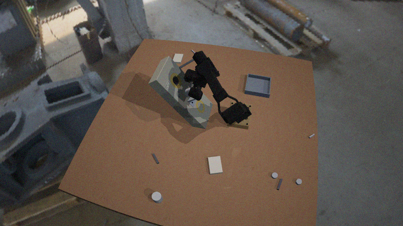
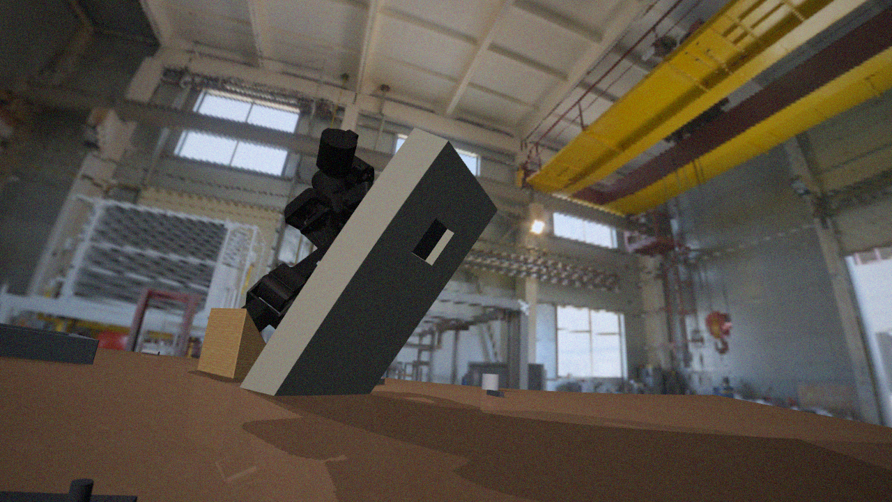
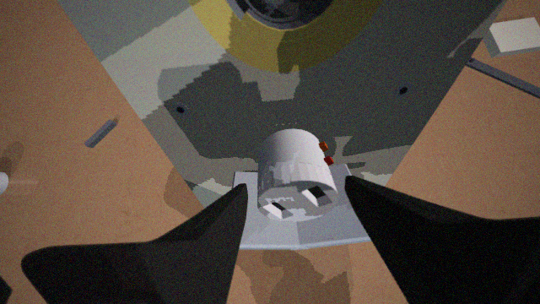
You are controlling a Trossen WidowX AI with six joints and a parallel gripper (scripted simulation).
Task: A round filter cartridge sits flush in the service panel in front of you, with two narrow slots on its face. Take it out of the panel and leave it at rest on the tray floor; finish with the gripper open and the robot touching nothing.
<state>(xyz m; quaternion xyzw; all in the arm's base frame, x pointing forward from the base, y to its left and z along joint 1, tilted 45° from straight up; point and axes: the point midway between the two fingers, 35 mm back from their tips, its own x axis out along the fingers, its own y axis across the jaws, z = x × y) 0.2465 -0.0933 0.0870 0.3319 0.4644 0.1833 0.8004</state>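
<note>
The grey flap is 1 cm behind my gripper tip and 3 cm below it. Round my gripper tip: beige service panel (5 cm ahead, 2 cm below); then round grey filter cartridge (right at my gripper tip); then grey tray (34 cm behind, 28 cm to the right, 16 cm below).
</note>
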